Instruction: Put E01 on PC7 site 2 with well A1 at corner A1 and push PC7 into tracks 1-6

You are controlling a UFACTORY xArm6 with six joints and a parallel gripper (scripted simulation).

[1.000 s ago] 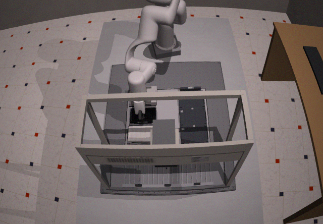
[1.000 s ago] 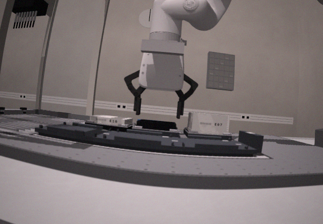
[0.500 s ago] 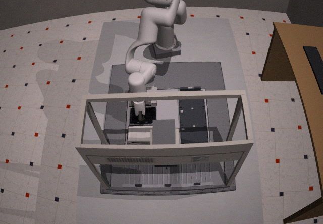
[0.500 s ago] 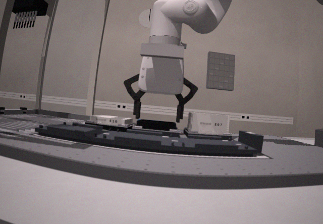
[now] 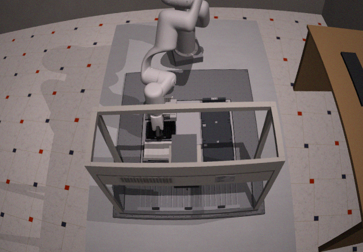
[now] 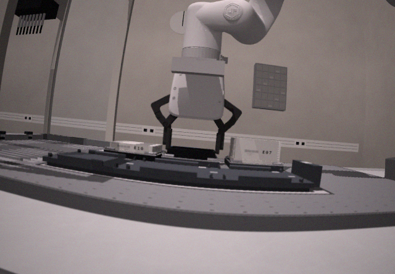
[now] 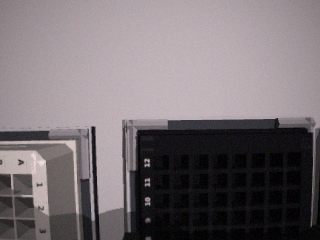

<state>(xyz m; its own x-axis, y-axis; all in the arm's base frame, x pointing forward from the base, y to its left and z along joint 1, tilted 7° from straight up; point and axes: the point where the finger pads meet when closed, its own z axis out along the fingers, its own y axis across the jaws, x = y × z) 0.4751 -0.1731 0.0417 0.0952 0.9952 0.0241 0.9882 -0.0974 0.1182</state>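
Now: the well plate E01 10 mm below my hand. Also, from my hand: nest S2 (20 mm below); then plate carrier PC7 (30 mm ahead, 250 mm to the left, 10 mm below); then pipetting head (360 mm ahead, 80 mm to the left, 250 mm above).
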